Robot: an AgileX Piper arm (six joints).
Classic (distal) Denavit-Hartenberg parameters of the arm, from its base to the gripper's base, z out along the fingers. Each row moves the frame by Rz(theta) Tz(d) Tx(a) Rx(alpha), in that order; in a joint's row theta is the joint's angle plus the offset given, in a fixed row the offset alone. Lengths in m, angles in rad.
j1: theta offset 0; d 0.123; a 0; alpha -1.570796
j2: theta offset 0.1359; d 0; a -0.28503; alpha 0
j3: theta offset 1.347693; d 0; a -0.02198; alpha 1.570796
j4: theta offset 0; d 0.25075; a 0; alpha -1.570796
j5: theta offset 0; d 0; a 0; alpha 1.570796
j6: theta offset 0; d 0.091; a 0; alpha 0
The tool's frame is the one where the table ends.
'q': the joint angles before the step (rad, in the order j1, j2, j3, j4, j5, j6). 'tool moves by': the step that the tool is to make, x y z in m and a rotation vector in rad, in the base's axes. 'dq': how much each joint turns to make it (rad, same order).
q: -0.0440, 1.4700, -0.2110, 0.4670, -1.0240, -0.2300
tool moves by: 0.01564, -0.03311, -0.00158, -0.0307, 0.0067, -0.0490
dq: -0.1880, 0.0800, -0.0750, -0.1549, 0.0070, 0.0280
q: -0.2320, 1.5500, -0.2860, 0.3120, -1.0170, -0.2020
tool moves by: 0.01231, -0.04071, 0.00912, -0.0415, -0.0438, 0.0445
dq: -0.2340, 0.0490, -0.0970, -0.3210, 0.0059, 0.1070
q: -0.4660, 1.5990, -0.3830, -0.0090, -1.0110, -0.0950
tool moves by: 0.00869, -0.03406, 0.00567, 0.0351, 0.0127, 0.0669
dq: -0.1650, 0.0380, -0.1120, -0.2930, 0.0819, 0.1719
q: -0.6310, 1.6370, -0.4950, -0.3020, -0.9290, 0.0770
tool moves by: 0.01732, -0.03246, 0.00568, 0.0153, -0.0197, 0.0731
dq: -0.0960, 0.0810, -0.1480, -0.2259, 0.0120, 0.1560
